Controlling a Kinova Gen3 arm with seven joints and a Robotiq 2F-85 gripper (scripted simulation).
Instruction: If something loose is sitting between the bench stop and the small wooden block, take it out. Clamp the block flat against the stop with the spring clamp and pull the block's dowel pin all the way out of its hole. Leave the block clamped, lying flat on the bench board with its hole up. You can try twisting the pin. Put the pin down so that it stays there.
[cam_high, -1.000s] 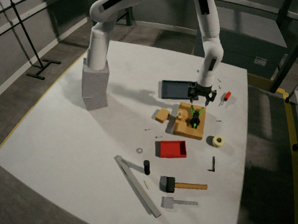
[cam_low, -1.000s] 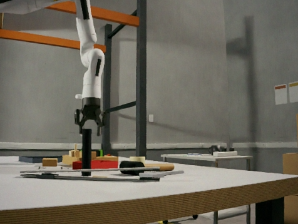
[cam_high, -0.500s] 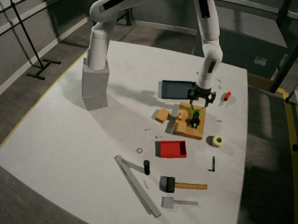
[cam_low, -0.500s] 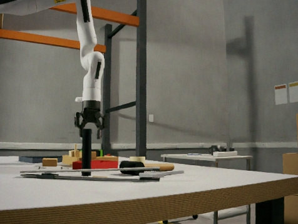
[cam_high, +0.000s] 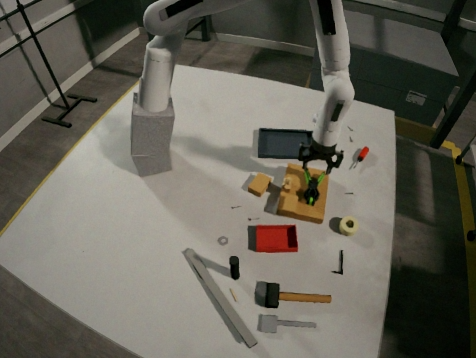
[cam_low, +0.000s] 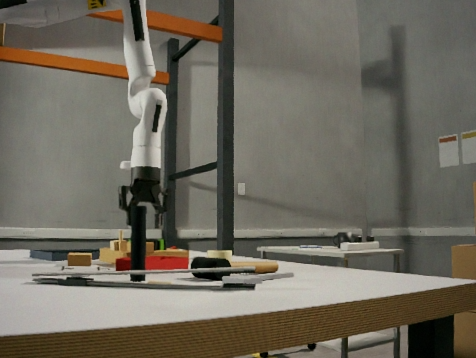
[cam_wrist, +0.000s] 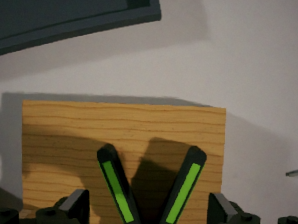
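Now: the wooden bench board 30 mm behind my hand, 40 mm to the right of it and 70 mm below it. The rest, counted from my hand: pale wooden block (80 mm behind, 40 mm to the right, 50 mm below); then tan wooden block (180 mm behind, 40 mm to the right, 80 mm below); then dowel pin (80 mm behind, 40 mm to the right, 40 mm below).
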